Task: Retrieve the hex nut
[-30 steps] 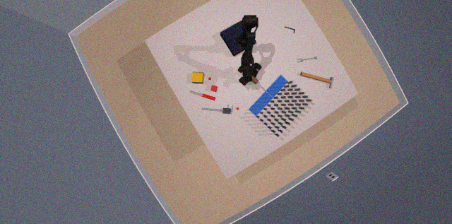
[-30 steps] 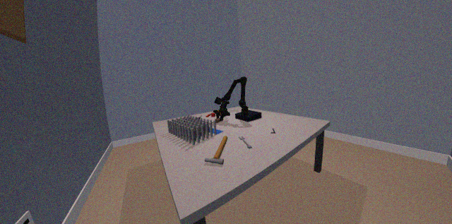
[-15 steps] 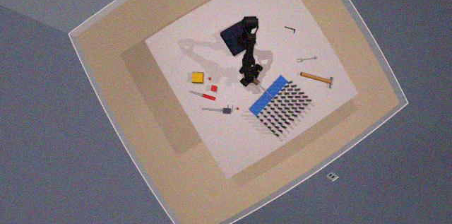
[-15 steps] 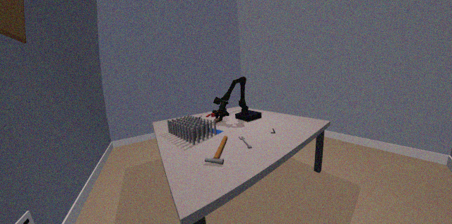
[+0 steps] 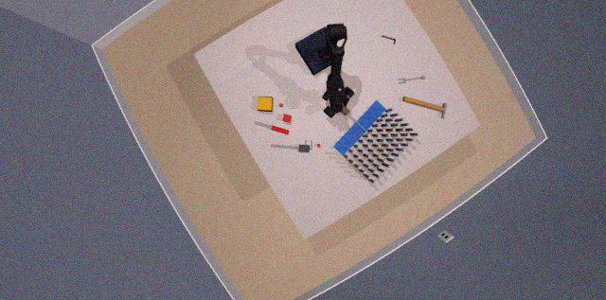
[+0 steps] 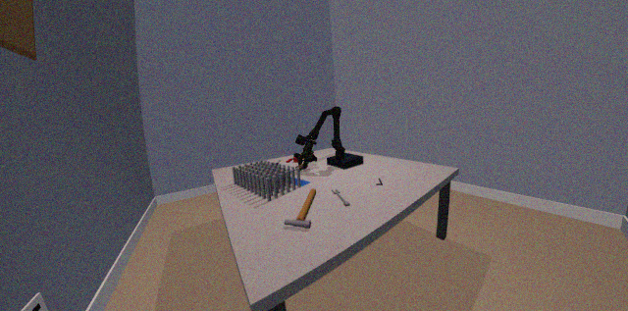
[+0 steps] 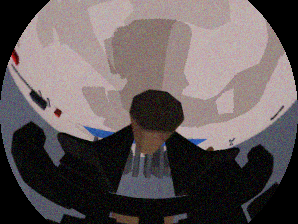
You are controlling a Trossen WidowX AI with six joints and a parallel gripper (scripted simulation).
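Right now the blue taped strip is 13 cm ahead of my gripper tip, 6 cm to the left of it and 3 cm below it. The rest, counted from my gripper tip: hex key (44 cm to the left, 29 cm behind, 3 cm below); then red block (31 cm to the right, 6 cm behind, 1 cm below).
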